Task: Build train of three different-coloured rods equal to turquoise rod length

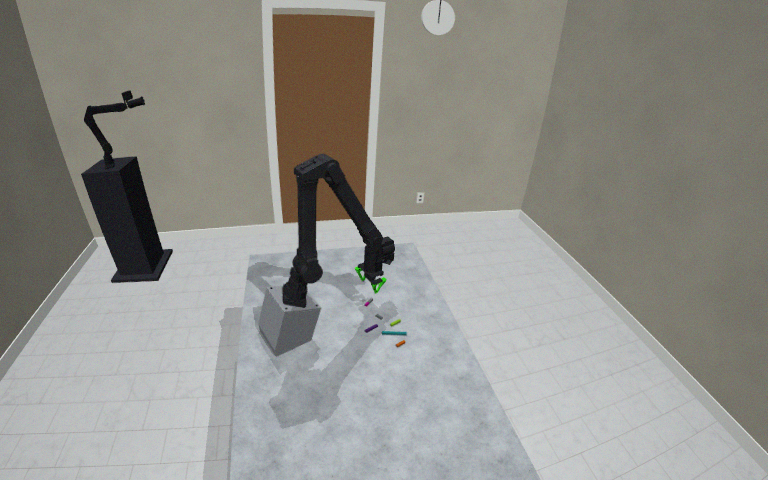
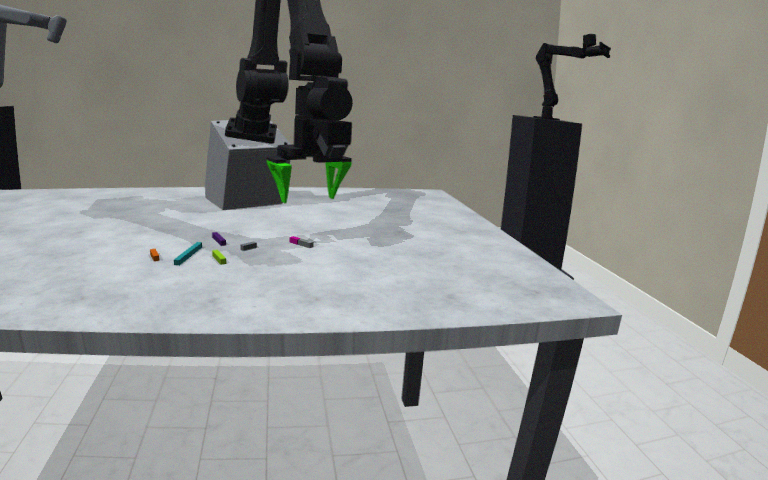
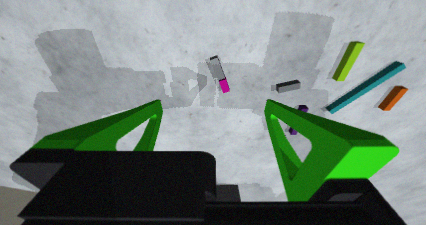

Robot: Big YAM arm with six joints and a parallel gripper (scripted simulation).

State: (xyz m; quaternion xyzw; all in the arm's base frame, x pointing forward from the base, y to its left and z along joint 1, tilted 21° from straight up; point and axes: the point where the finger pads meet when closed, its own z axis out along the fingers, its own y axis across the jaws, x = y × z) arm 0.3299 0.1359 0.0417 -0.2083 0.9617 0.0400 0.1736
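My hand is 15 cm to the left of the lime rod, 9 cm short of it and 9 cm above it. From my hand the other things lie so: purple rod 17 cm to the right, 9 cm below, 2 cm behind; magenta rod 9 cm below, 2 cm to the right, 1 cm behind; turquoise rod 21 cm to the right, 9 cm below, 7 cm ahead.
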